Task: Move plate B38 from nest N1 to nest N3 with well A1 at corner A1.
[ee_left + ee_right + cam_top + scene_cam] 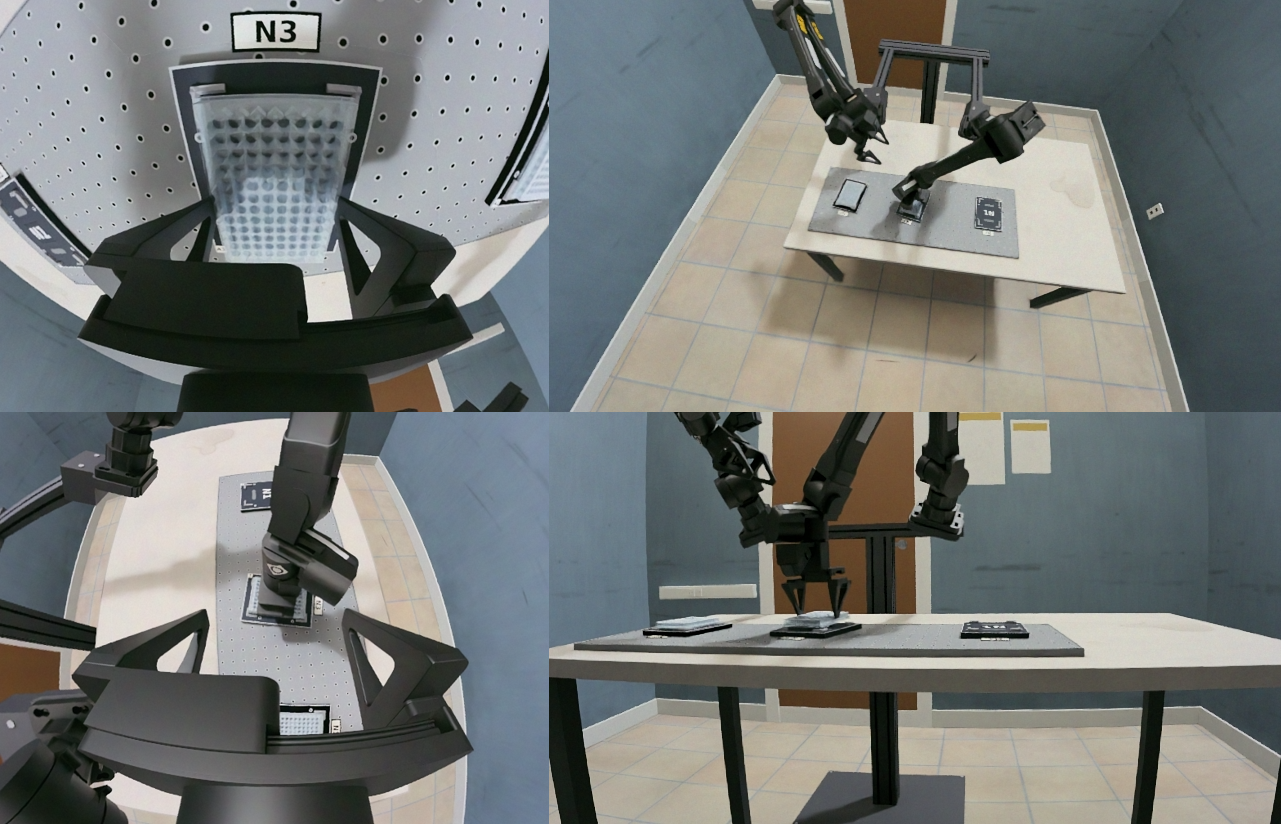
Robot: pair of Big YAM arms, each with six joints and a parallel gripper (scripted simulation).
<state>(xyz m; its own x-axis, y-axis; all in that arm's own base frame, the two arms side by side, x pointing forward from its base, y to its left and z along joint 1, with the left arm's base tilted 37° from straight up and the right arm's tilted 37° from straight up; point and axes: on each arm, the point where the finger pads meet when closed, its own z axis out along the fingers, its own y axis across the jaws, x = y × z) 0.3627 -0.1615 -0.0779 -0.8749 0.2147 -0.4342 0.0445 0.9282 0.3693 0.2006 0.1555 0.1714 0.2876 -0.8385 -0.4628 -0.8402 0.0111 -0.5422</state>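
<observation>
The nest N3 is 3 cm below my left hand. Also, from my left hand: a1 mark (7 cm to the left, 6 cm behind, 3 cm below); perforated deck (4 cm below, 2 cm to the left, 2 cm ahead); nest N2 (30 cm to the right, 3 cm below, 1 cm ahead).
</observation>
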